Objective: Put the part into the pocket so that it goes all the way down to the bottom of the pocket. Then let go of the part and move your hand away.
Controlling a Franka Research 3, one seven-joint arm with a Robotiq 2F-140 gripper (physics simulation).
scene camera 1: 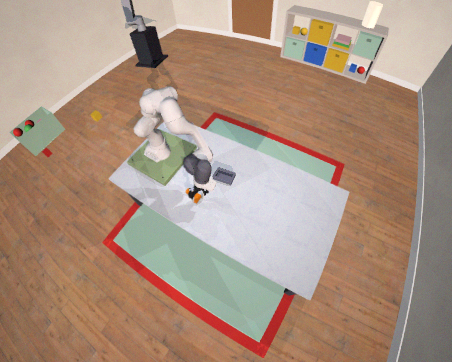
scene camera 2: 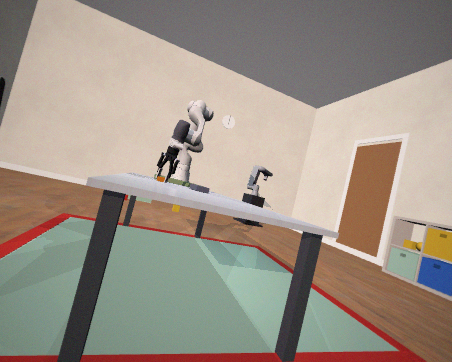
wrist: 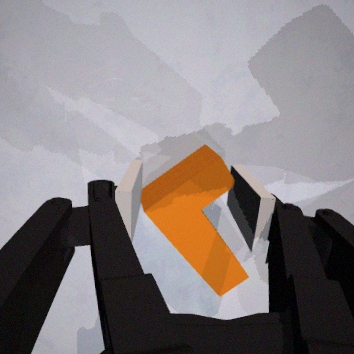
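Observation:
The orange L-shaped part (scene camera 1: 197, 199) (scene camera 2: 160, 178) (wrist: 185, 225) is at the table surface, between the finger pads. My gripper (scene camera 1: 198, 192) (scene camera 2: 164, 176) (wrist: 185, 182) is shut on the part: in the wrist view one pad meets its left corner and the other its right corner. The part sits askew between the pads, with its long leg pointing down and right in that view. The dark grey block with the pocket (scene camera 1: 223, 181) (scene camera 2: 199, 188) stands on the table, up and right of the gripper in scene camera 1, apart from the part. The pocket's floor is too small to make out.
The pale table (scene camera 1: 270, 200) (scene camera 2: 225, 207) carries the green base plate (scene camera 1: 172, 172) under the arm, left of the pocket block in scene camera 1. A shelf unit (scene camera 1: 334, 16) and a second robot on a black stand (scene camera 1: 148, 46) (scene camera 2: 253, 200) are far off.

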